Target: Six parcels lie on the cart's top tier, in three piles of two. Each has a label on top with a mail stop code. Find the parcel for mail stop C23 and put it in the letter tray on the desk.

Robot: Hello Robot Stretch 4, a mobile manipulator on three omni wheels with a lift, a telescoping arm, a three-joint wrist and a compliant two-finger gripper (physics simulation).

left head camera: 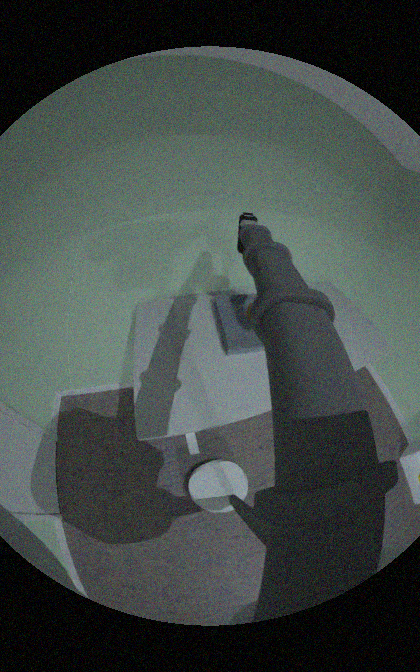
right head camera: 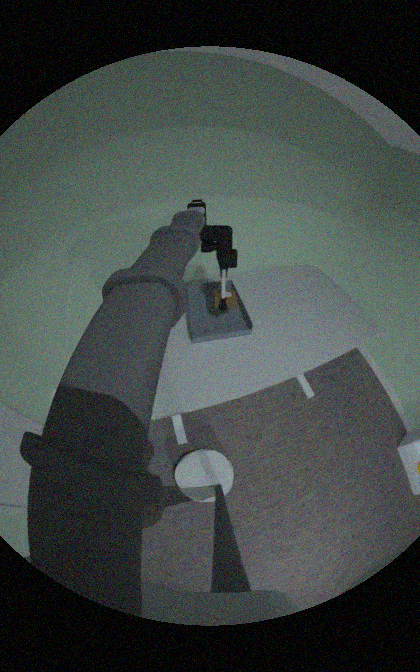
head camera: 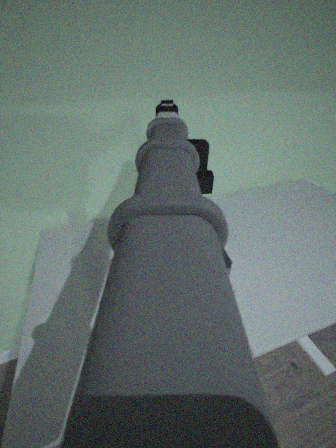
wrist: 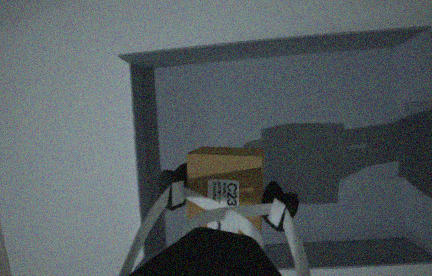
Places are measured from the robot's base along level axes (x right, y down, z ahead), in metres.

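Pixels of known places: gripper, fingertip midpoint: (wrist: 226, 187).
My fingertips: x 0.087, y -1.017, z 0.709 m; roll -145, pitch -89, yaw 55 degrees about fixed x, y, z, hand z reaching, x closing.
Note:
For each thing: its top centre in the pictures, then the offset to it from my fingertips. "*": a spot on its surface instead. Level surfaces: height alone.
- brown parcel at its top centre: (wrist: 225, 211) dx +0.006, dy -0.056, dz +0.004 m
- blue-grey letter tray at a spot on its surface: (wrist: 145, 125) * dx -0.046, dy +0.092, dz -0.127 m
- white desk at its surface level: dy +0.094 m
My gripper (wrist: 226, 187) (right head camera: 223, 303) is shut on a brown parcel (wrist: 225, 162) (right head camera: 232, 299), with one fingertip at each side of it. The label on top reads C23 in the wrist view. The parcel is upright, inside the outline of the blue-grey letter tray (wrist: 145, 125) (right head camera: 220, 336) (left head camera: 243, 346), near the tray's left wall in the wrist view. Its shadow lies beside it on the tray floor; the gap beneath it is hard to judge. The tray stands on the white desk (right head camera: 300, 325) (left head camera: 225, 390) (head camera: 290, 260). The arm hides the tray in the head view.
The grey telescoping arm (head camera: 170, 300) (left head camera: 310, 350) (right head camera: 120, 345) reaches over the desk toward a green wall (head camera: 250, 125). A round white disc (left head camera: 218, 480) (right head camera: 204, 470) is low in front of the desk. A white surface with a yellow spot (right head camera: 411, 467) shows at the right edge.

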